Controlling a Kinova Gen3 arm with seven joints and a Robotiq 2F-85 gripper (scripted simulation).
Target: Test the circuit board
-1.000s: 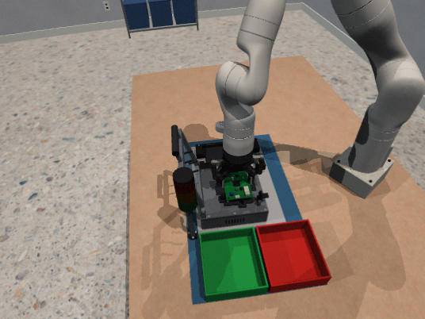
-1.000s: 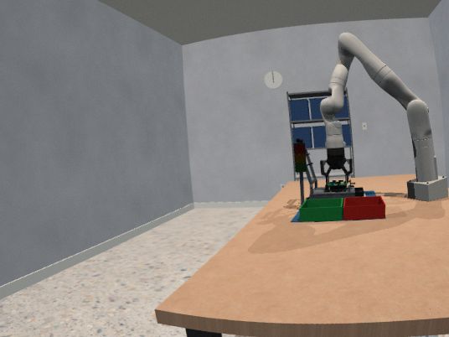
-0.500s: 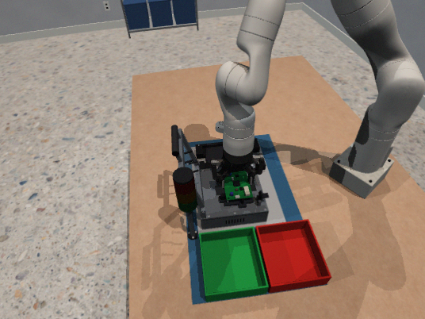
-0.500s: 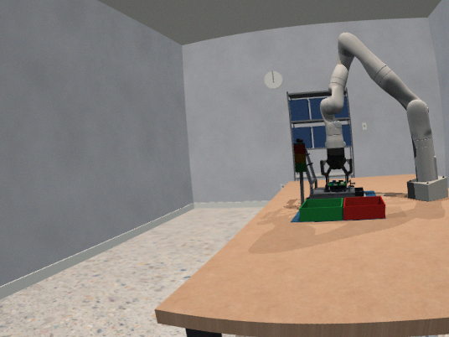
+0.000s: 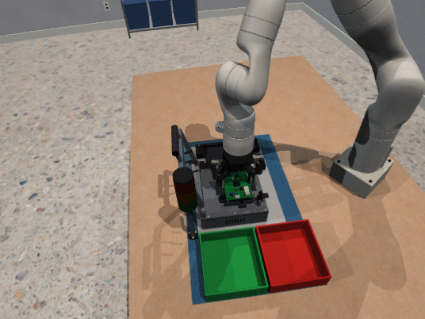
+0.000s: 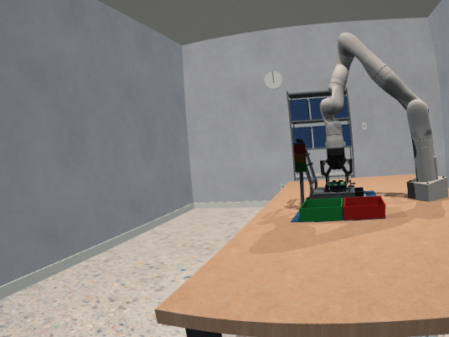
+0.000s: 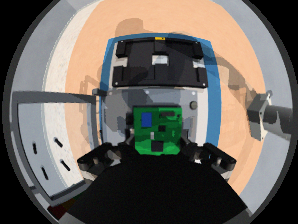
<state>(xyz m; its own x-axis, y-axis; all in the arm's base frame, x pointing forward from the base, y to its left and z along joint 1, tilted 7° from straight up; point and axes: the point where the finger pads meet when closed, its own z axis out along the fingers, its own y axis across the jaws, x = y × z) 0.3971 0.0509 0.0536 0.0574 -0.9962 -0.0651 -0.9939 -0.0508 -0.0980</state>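
My gripper is now right at the green circuit board. Also, from my hand: red bin 190 mm to the left, 110 mm behind, 70 mm below; then green bin 200 mm to the left, 70 mm below, 30 mm ahead; then tester lid 130 mm ahead, 90 mm above, 10 mm to the left.
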